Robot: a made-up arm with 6 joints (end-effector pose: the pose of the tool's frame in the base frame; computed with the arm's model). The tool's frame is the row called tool.
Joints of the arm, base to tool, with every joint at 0 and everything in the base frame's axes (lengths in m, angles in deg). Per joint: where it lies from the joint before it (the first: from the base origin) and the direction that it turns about. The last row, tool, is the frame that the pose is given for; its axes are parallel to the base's.
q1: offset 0 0 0.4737 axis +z
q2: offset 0 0 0 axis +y
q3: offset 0 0 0.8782 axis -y
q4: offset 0 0 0 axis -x
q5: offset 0.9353 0 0 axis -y
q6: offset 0 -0.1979 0 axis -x
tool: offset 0 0 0
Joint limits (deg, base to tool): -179.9..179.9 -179.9..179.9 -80..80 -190..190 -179.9..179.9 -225..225
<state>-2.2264 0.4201 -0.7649 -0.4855 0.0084 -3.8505</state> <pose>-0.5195 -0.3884 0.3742 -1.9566 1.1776 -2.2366</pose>
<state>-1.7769 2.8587 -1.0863 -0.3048 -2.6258 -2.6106</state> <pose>-0.1108 0.3924 0.3448 2.3905 0.3041 -1.6211</pose>
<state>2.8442 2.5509 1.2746 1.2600 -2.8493 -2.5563</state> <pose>-0.8819 0.3336 -1.0960 0.0684 -1.0991 0.3508</pose>
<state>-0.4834 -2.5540 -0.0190 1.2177 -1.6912 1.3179</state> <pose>-1.2370 0.5721 0.1234 -0.4085 -0.2152 -1.7481</pose>
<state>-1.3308 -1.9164 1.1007 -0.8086 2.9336 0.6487</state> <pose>-0.5455 1.6543 0.4344 -1.4876 0.2661 -1.4862</pose>
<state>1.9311 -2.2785 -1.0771 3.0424 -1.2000 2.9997</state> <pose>-0.0616 -0.3950 0.7821 -3.0480 -0.7380 -1.0854</pose>
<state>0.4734 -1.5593 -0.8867 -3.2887 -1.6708 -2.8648</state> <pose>-0.2358 0.0992 1.0892 2.7018 -0.7862 -2.4603</pose>
